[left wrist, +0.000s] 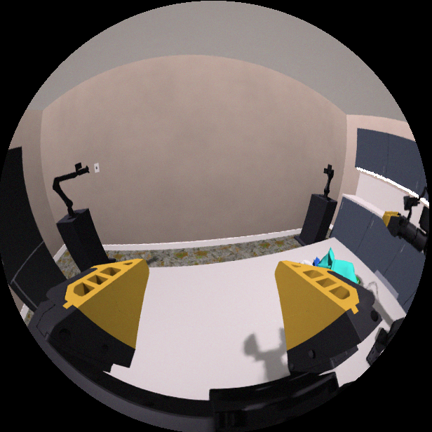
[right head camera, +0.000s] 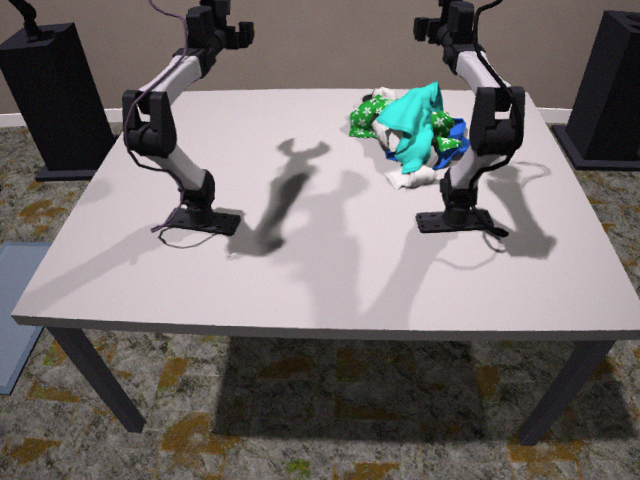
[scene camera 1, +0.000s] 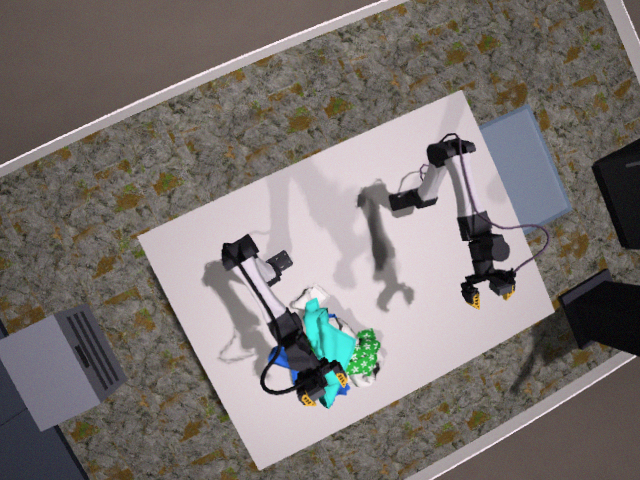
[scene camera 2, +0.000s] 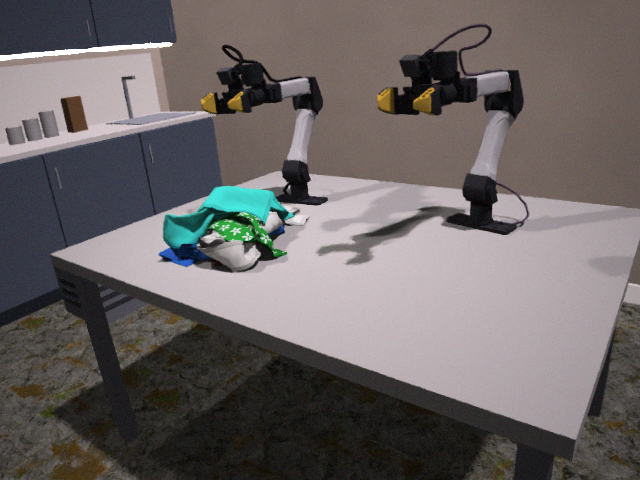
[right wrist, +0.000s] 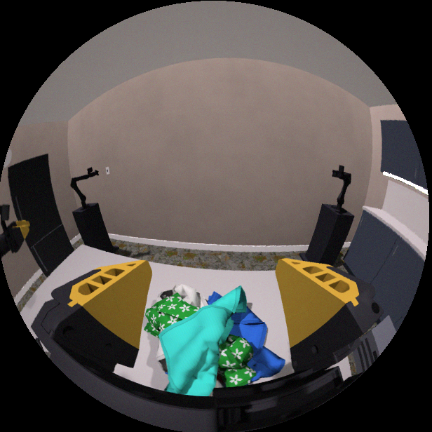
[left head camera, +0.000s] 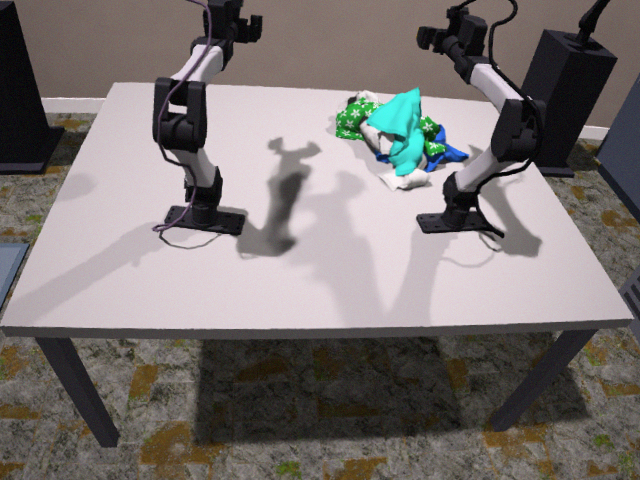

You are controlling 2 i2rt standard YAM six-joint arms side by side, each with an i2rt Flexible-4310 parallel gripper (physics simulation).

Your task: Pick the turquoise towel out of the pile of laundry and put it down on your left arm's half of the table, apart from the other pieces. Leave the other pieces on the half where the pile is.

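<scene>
The turquoise towel (left head camera: 408, 129) (right head camera: 417, 126) (scene camera 1: 328, 335) (scene camera 2: 240, 201) (left wrist: 342, 267) (right wrist: 197, 340) lies draped on top of the laundry pile, on the right arm's half of the table. Under and around it are a green flowered piece (left head camera: 354, 118) (scene camera 2: 237, 228) (right wrist: 170, 312), a blue piece (left head camera: 452, 152) (right wrist: 250, 327) and white pieces (left head camera: 405, 179) (scene camera 2: 235, 255). My right gripper (scene camera 1: 324, 391) (scene camera 2: 222, 104) (right wrist: 213, 268) is open and empty, high above the pile. My left gripper (scene camera 1: 491, 302) (scene camera 2: 405, 103) (left wrist: 211, 269) is open and empty, high above the left arm's half.
The white table (left head camera: 310, 289) (scene camera 2: 439, 310) carries both arm bases (left head camera: 204, 219) (left head camera: 457, 222). Dark pedestals (left wrist: 320, 215) (right wrist: 92, 225) stand beyond the table. Blue kitchen cabinets (scene camera 2: 108, 191) stand at the left of scene camera 2.
</scene>
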